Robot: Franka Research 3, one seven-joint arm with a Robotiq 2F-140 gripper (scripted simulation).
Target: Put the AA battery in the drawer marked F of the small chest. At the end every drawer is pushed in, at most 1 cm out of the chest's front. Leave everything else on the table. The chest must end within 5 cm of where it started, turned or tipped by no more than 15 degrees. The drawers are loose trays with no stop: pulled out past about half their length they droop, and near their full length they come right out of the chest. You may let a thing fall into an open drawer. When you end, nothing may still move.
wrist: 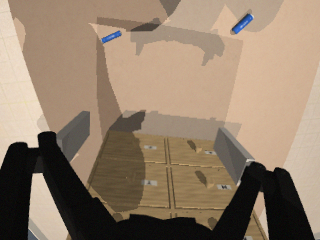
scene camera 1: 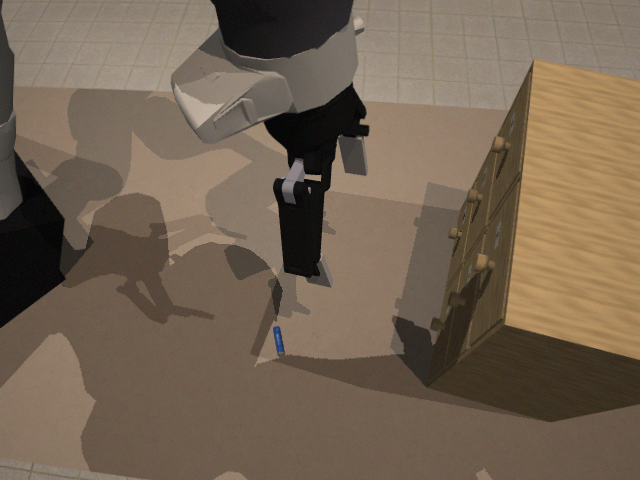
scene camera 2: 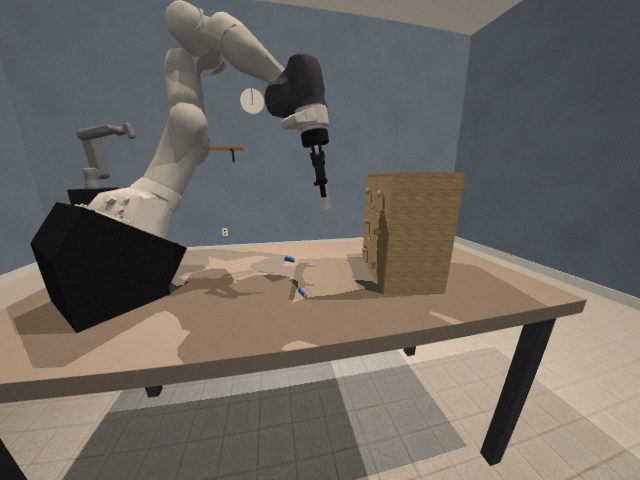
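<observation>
My gripper is visible in scene camera 1 [scene camera 1: 339, 223], in the wrist view [wrist: 154, 131] and in scene camera 2 [scene camera 2: 325, 206]. A wooden chest [scene camera 1: 559, 353] is visible as well, and scene camera 2 [scene camera 2: 424, 210] also shows the chest.
</observation>
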